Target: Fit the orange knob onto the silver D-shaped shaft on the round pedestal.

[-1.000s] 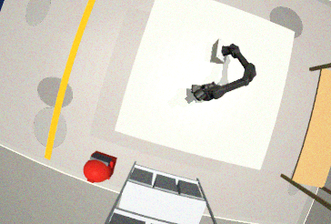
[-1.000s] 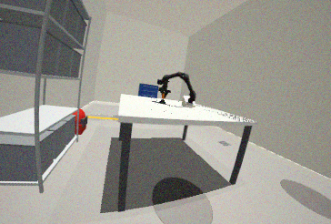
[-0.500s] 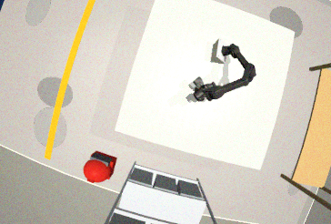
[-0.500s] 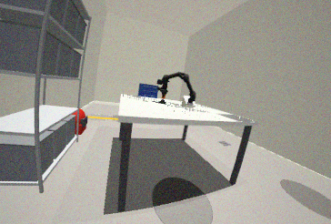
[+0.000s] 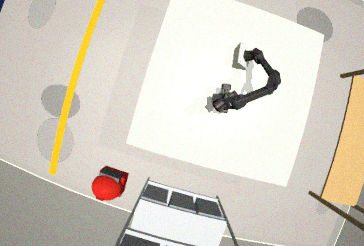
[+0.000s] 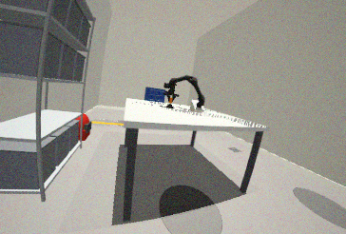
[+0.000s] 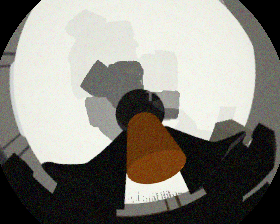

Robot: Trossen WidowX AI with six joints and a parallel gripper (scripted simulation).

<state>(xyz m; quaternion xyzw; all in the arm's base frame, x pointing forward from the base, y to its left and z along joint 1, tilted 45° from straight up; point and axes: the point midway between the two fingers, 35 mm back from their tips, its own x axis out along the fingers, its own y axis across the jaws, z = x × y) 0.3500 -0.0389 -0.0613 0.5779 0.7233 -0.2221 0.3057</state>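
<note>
Now: the dark round pedestal 4 cm below my gripper tip. Also, from my gripper tip: orange knob: 3 cm above.
</note>
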